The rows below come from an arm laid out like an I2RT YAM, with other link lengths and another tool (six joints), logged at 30 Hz.
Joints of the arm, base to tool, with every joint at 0 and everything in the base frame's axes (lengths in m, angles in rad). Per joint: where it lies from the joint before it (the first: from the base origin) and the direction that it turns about. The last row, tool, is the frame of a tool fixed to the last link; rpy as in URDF.
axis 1: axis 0 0 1 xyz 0.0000 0.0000 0.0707
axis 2: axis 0 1 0 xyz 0.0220 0.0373 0.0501
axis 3: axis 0 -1 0 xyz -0.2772 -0.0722 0.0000
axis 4: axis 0 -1 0 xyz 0.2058 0.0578 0.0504
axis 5: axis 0 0 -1 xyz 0.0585 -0.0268 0.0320
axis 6: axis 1 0 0 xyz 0.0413 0.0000 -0.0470
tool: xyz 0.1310 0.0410 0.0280 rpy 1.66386 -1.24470 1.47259
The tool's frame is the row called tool.
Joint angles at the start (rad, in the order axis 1, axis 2, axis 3, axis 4, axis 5, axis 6):
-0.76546 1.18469 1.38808 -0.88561 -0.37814 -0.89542
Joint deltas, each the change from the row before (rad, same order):
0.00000 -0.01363 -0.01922 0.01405 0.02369 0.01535
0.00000 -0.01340 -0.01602 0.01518 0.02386 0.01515
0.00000 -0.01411 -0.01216 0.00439 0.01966 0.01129
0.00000 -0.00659 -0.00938 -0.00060 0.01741 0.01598
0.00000 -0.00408 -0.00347 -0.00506 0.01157 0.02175
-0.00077 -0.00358 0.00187 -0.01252 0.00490 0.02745
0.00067 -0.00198 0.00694 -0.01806 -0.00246 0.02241
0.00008 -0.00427 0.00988 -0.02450 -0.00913 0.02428
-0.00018 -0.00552 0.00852 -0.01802 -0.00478 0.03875
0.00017 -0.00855 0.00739 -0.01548 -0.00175 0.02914
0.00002 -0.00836 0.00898 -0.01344 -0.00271 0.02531
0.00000 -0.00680 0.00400 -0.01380 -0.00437 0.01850
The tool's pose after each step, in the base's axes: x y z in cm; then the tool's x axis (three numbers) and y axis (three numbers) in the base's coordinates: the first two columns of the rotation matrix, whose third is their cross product. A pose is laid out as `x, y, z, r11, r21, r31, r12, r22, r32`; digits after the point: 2 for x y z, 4 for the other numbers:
24.79, -9.87, 31.65, 0.6090, 0.6437, 0.4633, 0.2575, -0.7130, 0.6522
24.64, -10.17, 31.55, 0.6253, 0.6303, 0.4602, 0.2359, -0.7147, 0.6584
24.37, -10.31, 31.44, 0.6393, 0.6184, 0.4571, 0.2204, -0.7168, 0.6615
24.20, -10.47, 31.22, 0.6556, 0.6004, 0.4580, 0.2069, -0.7262, 0.6557
24.07, -10.56, 31.14, 0.6690, 0.5793, 0.4656, 0.1916, -0.7397, 0.6451
23.93, -10.52, 31.18, 0.6801, 0.5544, 0.4798, 0.1748, -0.7581, 0.6282
23.82, -10.31, 31.29, 0.6852, 0.5353, 0.4939, 0.1654, -0.7747, 0.6102
23.65, -9.93, 31.51, 0.6871, 0.5155, 0.5120, 0.1570, -0.7934, 0.5881
23.53, -9.69, 31.83, 0.6914, 0.4842, 0.5363, 0.1344, -0.8155, 0.5630
23.35, -9.46, 32.15, 0.6937, 0.4610, 0.5534, 0.1155, -0.8296, 0.5462
23.19, -9.24, 32.54, 0.6932, 0.4422, 0.5692, 0.0982, -0.8403, 0.5332
23.02, -8.98, 32.71, 0.6936, 0.4265, 0.5805, 0.0887, -0.8503, 0.5187

